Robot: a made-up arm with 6 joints. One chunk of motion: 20 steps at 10 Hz.
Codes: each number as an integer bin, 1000 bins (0 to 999) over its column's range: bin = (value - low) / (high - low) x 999, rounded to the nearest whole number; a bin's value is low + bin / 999 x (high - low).
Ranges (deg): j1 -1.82..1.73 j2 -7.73..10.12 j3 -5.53..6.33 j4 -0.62..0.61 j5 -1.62..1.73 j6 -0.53..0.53
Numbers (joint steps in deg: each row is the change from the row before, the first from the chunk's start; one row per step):
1: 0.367 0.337 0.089 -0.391 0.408 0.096
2: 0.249 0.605 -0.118 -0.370 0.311 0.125
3: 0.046 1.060 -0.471 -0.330 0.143 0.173
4: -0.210 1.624 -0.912 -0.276 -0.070 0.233
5: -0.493 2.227 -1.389 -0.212 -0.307 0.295
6: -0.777 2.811 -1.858 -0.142 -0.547 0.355
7: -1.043 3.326 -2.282 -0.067 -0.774 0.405
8: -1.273 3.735 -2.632 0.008 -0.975 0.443
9: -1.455 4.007 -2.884 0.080 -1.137 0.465
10: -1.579 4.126 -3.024 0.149 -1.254 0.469
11: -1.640 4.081 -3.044 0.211 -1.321 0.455
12: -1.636 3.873 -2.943 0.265 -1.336 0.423
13: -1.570 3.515 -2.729 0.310 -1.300 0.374
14: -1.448 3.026 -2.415 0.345 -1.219 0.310
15: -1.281 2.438 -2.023 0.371 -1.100 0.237
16: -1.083 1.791 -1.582 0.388 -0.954 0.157
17: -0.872 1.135 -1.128 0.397 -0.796 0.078
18: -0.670 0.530 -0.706 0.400 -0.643 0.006
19: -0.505 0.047 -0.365 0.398 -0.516 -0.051
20: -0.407 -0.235 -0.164 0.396 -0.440 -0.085
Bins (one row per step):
1: 615 451 473 186 605 590
2: 582 466 456 203 576 617
3: 525 492 426 236 526 663
4: 453 524 389 279 462 719
5: 373 557 349 331 392 778
6: 294 590 309 388 320 834
7: 219 619 274 449 252 881
8: 154 642 244 510 192 917
9: 103 657 223 569 144 938
10: 68 664 211 625 109 942
11: 51 661 209 675 89 928
12: 52 649 218 719 85 898
13: 70 629 236 755 95 852
14: 105 602 262 784 120 792
15: 152 569 295 805 155 723
16: 207 533 333 819 199 647
17: 267 496 371 826 246 573
18: 324 462 406 828 291 505
19: 370 435 435 827 329 451
20: 398 419 452 825 352 419

